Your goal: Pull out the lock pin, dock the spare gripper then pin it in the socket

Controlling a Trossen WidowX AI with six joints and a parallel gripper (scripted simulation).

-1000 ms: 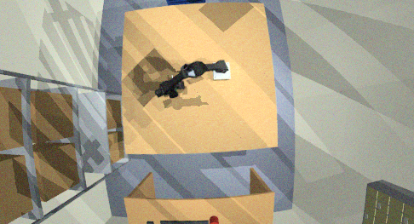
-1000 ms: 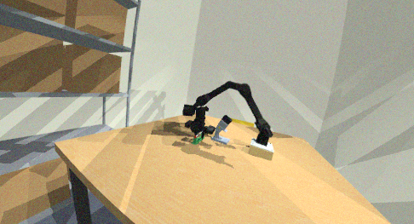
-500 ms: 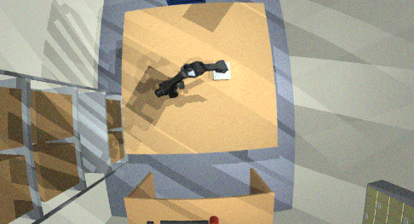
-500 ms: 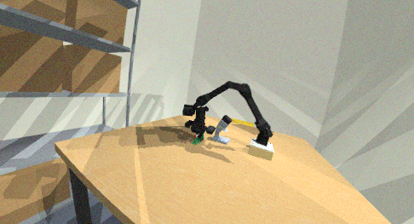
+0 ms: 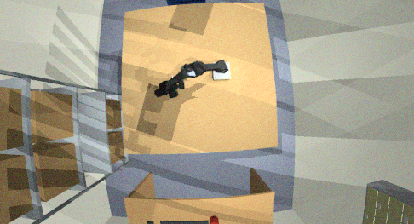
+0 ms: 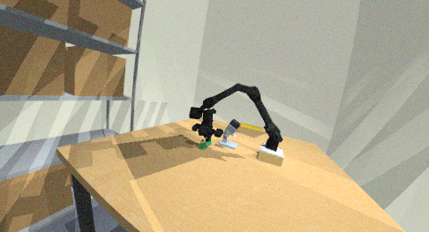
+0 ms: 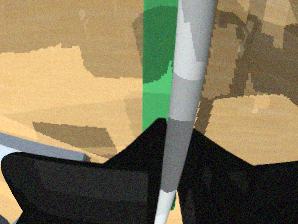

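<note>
The green holder is 1 cm to the left of my gripper tip. Also, from my gripper tip: grey mount 11 cm to the right, 9 cm behind, 3 cm above; then spare gripper 11 cm to the right, 10 cm behind, 10 cm above.
</note>
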